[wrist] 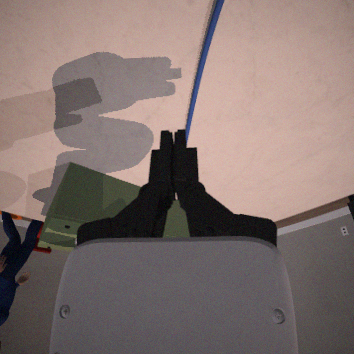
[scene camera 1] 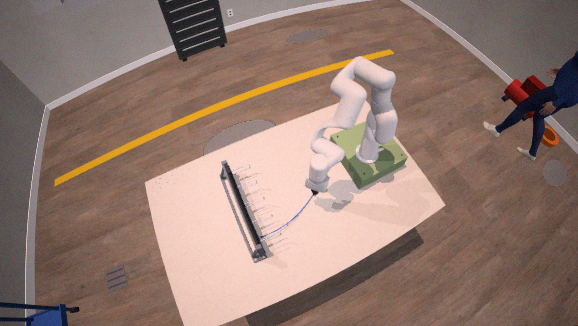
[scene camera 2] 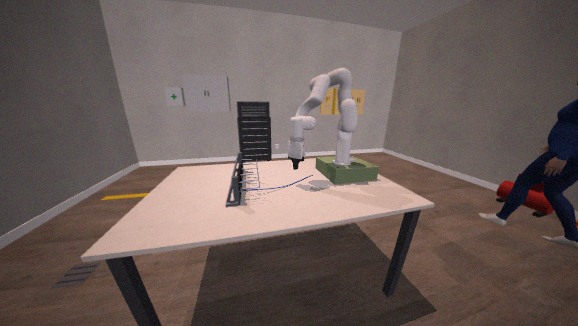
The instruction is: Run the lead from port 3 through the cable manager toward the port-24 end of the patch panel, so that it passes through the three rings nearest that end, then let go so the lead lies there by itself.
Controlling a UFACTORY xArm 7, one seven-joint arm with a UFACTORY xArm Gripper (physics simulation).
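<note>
The blue lead (scene camera 1: 295, 219) (scene camera 2: 284, 187) (wrist: 201, 67) leaves the near end of the dark patch panel (scene camera 1: 242, 202) and curves over the table toward the arm's base. The cable manager's thin wire rings (scene camera 2: 258, 172) stick out from the panel on the arm's side; they are too fine to tell which of them the lead passes through. My gripper (scene camera 1: 314, 192) (scene camera 2: 295, 168) (wrist: 174, 143) is shut with its fingertips together and empty. In scene camera 2 it hangs above and left of the lead's free end. In the wrist view the lead runs behind the right fingertip, which hides its end.
The arm stands on a green block (scene camera 1: 345, 145) (scene camera 2: 350, 174) (wrist: 85, 195) on the pale table (scene camera 1: 185, 250) (scene camera 2: 165, 215), close to the lead's free end. A person (scene camera 1: 540, 107) (scene camera 2: 555, 155) stands on the floor at the right, beside a red machine (scene camera 2: 530, 197).
</note>
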